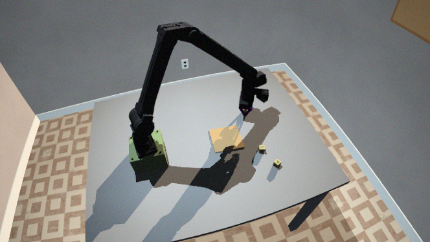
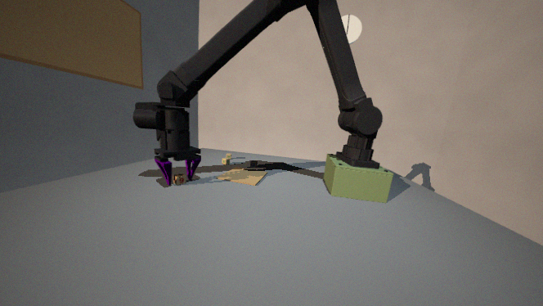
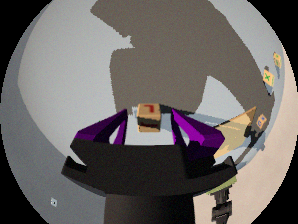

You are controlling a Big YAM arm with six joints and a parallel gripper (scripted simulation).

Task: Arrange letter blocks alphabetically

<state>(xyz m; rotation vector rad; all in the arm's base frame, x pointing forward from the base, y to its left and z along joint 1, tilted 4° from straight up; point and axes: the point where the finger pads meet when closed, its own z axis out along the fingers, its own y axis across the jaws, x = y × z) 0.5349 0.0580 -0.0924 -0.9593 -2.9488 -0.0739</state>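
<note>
Right now my hand is 170 mm past the tan mat, 110 mm to the left of it and 10 mm above it. Round my hand: block (50 mm behind, 350 mm to the right).
</note>
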